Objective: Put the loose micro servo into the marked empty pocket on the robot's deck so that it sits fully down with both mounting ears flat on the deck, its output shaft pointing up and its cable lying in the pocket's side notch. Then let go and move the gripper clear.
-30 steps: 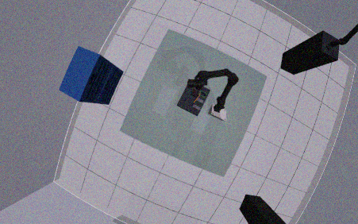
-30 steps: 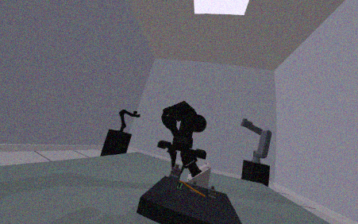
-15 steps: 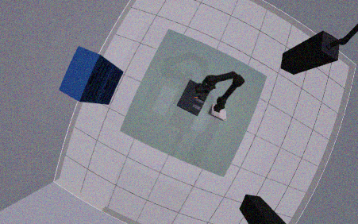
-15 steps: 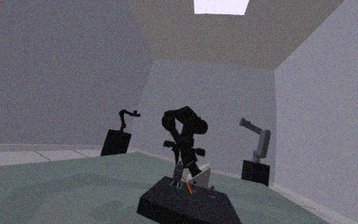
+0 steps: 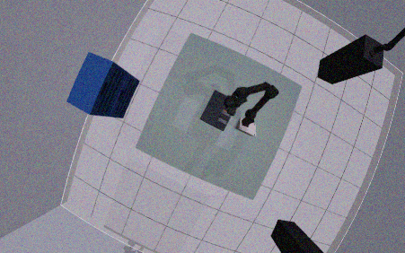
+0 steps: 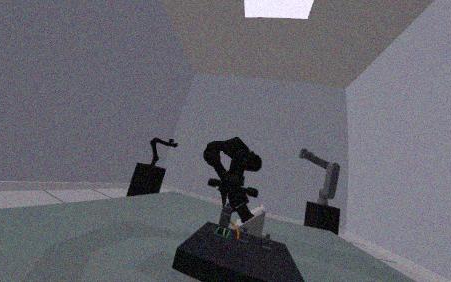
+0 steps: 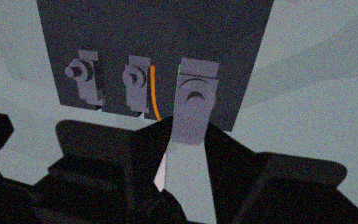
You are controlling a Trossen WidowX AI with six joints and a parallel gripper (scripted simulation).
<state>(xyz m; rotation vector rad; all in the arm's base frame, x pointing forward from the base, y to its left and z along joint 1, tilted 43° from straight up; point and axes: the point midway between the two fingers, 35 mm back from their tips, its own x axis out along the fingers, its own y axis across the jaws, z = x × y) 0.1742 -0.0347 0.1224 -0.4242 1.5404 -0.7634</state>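
Right now the dark deck is 13 cm ahead of my gripper tip, 5 cm to the left of it and 10 cm below it.
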